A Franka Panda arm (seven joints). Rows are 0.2 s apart.
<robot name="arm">
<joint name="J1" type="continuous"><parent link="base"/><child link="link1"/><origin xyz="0 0 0.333"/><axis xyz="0 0 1"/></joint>
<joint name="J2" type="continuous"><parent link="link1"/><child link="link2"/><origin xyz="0 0 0" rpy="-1.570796 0 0"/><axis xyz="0 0 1"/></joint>
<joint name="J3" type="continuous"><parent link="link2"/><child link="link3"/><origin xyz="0 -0.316 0" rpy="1.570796 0 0"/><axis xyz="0 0 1"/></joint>
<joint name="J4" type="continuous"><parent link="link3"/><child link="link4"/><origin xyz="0.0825 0 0" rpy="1.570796 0 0"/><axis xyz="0 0 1"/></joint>
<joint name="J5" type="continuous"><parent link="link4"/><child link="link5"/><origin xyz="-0.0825 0.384 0" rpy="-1.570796 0 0"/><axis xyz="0 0 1"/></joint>
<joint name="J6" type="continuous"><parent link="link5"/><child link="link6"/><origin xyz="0 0 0" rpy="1.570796 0 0"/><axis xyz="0 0 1"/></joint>
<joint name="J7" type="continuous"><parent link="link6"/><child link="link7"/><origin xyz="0.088 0 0" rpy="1.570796 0 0"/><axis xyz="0 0 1"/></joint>
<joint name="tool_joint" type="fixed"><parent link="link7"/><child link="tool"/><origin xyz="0 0 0.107"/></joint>
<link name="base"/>
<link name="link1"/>
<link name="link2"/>
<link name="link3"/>
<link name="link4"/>
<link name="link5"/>
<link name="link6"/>
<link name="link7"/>
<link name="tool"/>
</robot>
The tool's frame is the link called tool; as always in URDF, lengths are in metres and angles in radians. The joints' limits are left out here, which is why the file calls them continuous.
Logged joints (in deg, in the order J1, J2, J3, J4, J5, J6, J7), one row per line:
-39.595 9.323 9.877 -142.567 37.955 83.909 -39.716
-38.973 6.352 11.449 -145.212 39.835 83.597 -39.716
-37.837 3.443 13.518 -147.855 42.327 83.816 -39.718
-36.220 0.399 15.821 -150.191 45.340 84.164 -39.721
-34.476 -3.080 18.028 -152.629 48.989 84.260 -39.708
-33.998 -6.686 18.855 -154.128 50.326 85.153 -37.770
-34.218 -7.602 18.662 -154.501 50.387 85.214 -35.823
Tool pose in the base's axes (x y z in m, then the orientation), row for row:
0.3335 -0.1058 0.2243 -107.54 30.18 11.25
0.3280 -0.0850 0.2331 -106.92 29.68 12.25
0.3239 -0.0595 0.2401 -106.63 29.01 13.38
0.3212 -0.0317 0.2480 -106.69 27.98 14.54
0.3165 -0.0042 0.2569 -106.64 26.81 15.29
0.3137 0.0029 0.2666 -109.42 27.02 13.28
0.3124 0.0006 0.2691 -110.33 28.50 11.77
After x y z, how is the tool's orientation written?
As angles about the fixed x, y, z axes (roll, pitch, yaw), in degrees.
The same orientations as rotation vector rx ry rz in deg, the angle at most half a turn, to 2 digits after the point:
-107.29 10.43 35.97
-106.92 9.32 36.07
-106.89 7.89 36.18
-107.20 6.06 36.03
-107.31 4.54 35.46
-109.68 5.77 34.70
-110.21 7.97 35.25

